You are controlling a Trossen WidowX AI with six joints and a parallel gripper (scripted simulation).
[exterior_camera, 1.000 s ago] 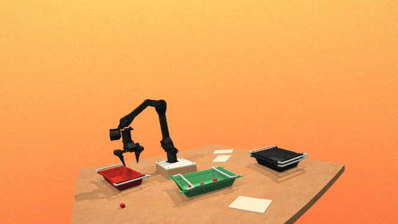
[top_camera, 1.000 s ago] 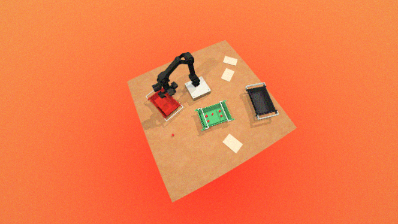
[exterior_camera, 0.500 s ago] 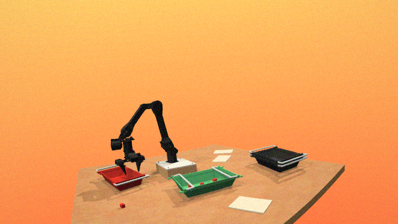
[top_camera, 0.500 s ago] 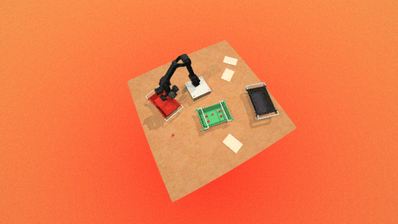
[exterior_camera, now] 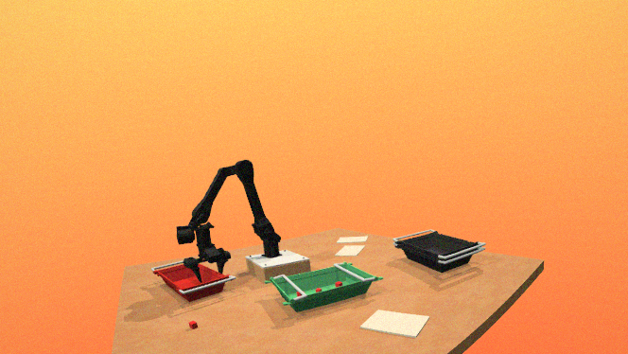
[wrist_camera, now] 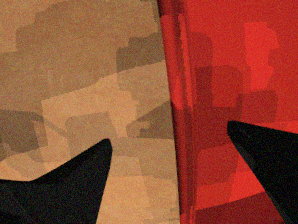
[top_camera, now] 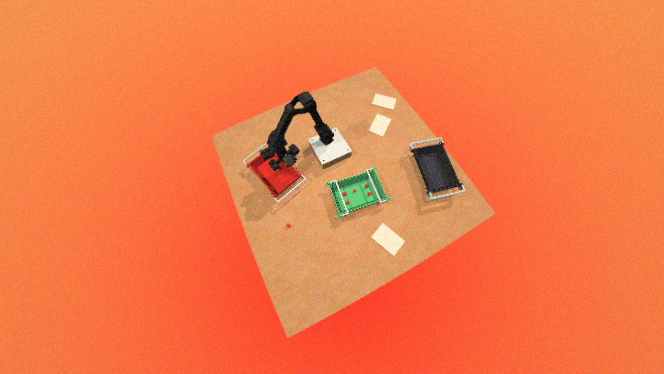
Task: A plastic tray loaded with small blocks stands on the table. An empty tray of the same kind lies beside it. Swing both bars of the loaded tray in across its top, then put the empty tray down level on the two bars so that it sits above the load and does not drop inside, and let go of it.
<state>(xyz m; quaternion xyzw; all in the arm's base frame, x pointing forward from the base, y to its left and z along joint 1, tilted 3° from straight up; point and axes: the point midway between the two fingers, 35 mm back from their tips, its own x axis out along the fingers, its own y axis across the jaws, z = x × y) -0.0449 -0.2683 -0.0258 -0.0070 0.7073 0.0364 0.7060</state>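
Right now my gripper tip is 10 mm short of the red tray, 90 mm to the left of it and 30 mm below it. From my gripper tip the other things lie so: red block (310 mm ahead, 210 mm to the right).
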